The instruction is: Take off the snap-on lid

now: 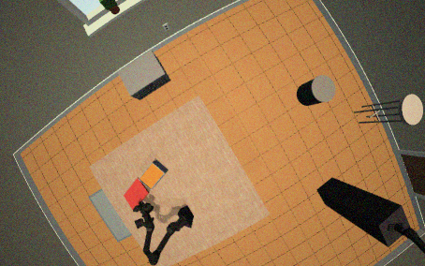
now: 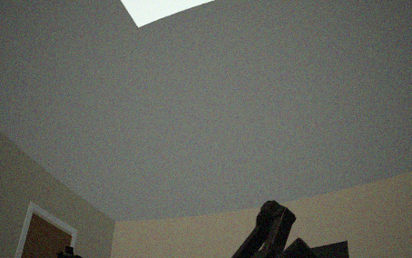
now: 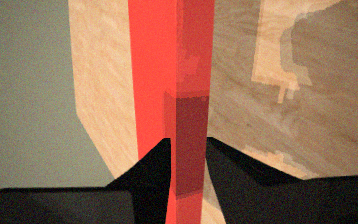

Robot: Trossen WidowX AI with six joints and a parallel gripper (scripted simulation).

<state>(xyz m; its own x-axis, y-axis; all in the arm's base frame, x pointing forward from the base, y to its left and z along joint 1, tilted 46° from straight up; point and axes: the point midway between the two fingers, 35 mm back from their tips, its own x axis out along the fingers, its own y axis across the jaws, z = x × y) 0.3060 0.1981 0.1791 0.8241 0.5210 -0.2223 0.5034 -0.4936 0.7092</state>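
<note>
Now: the red lid 8 cm ahead of my gripper tip, 3 cm below it and 2 cm to the left of it. Round my gripper tip: blue box 25 cm to the right, 13 cm ahead, 2 cm below.
</note>
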